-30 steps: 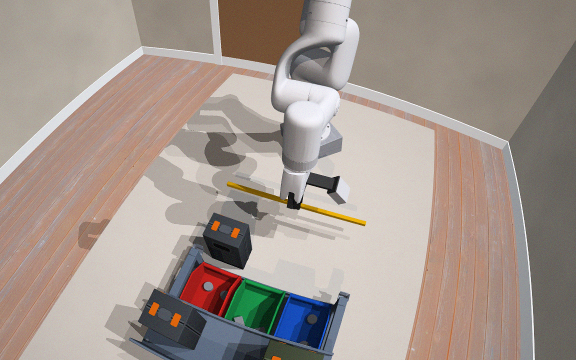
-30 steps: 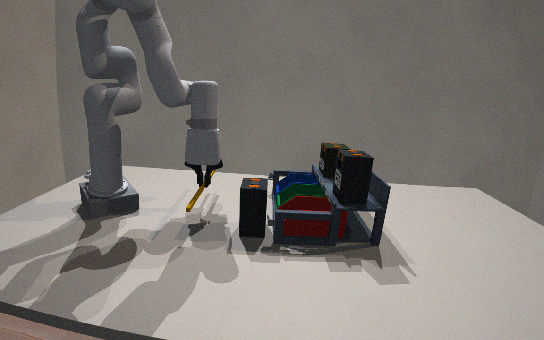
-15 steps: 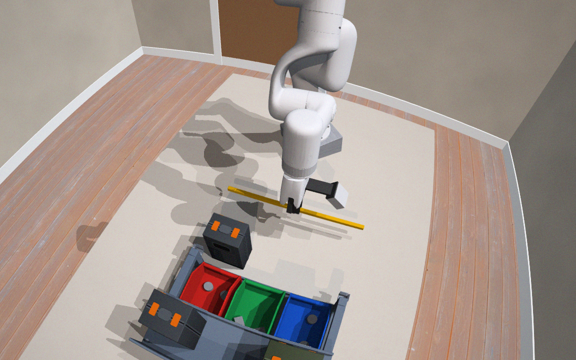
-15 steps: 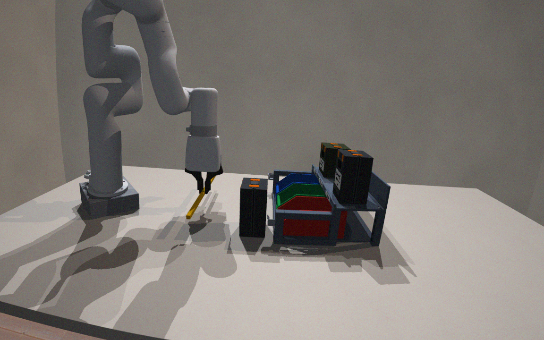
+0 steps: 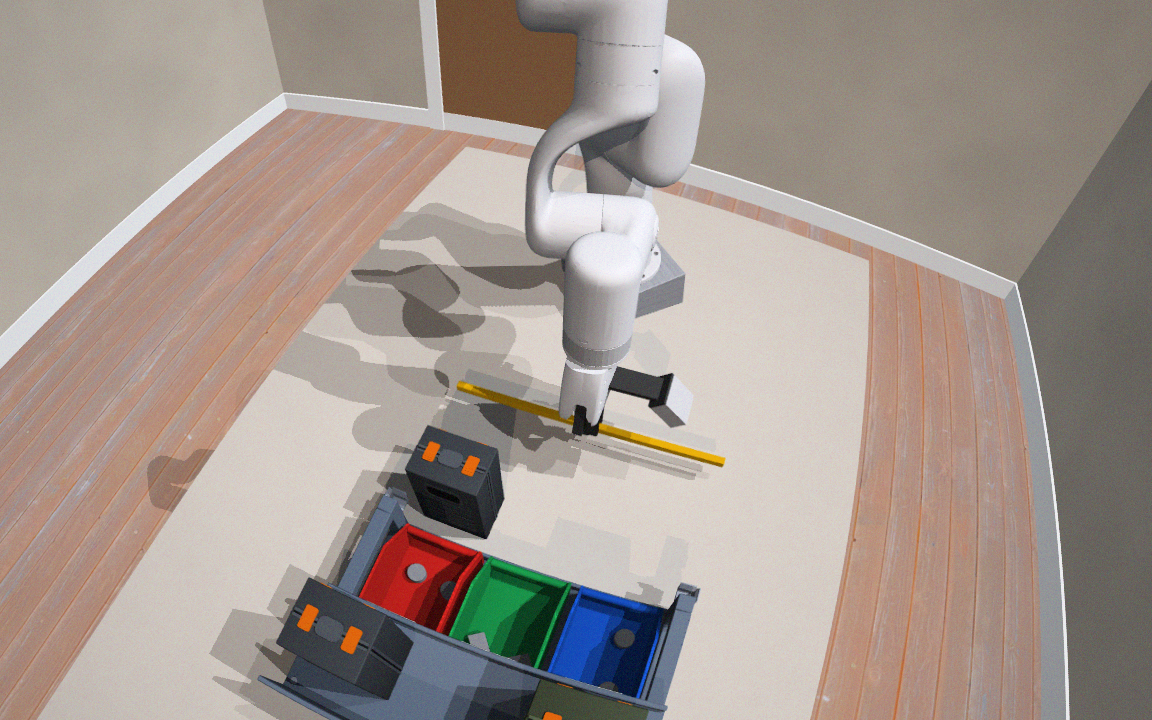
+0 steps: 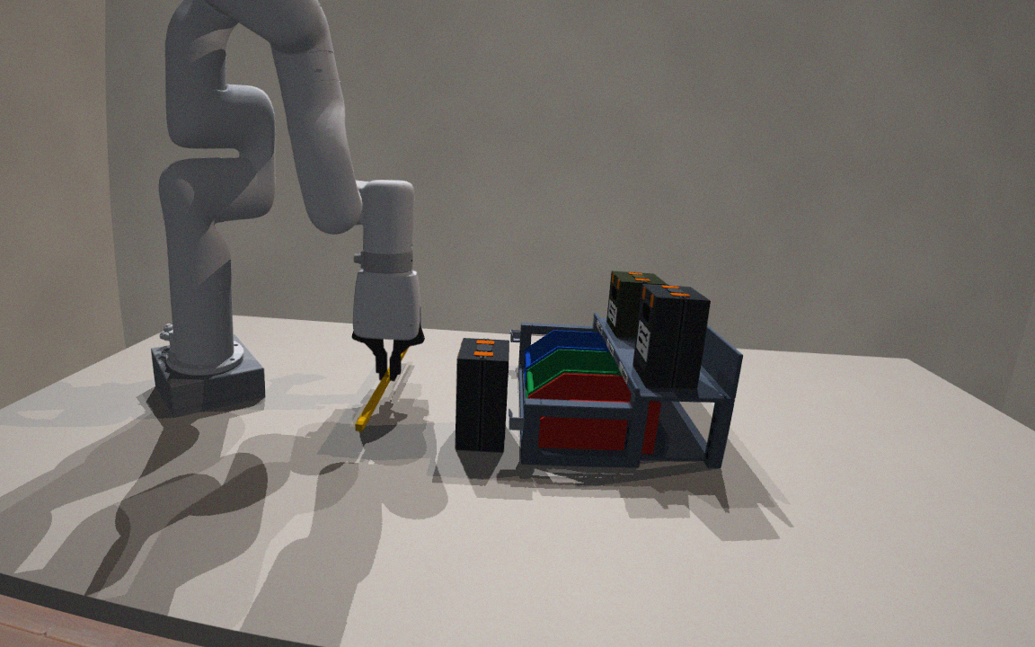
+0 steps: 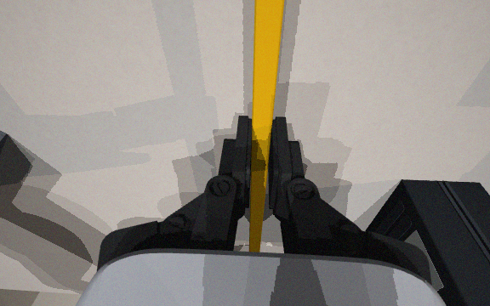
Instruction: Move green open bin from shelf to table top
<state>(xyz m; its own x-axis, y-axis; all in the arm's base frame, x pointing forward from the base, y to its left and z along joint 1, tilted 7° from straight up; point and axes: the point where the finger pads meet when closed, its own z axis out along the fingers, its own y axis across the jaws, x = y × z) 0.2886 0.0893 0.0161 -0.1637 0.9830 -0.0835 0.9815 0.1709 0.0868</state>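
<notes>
My hand is 30 cm short of the green bin, 5 cm to the right of it and 1 cm above it. Also, from my hand: blue bin 28 cm ahead, 16 cm to the left, 1 cm below; yellow bar 2 cm below; black case 17 cm ahead, 9 cm to the right, 1 cm above.
</notes>
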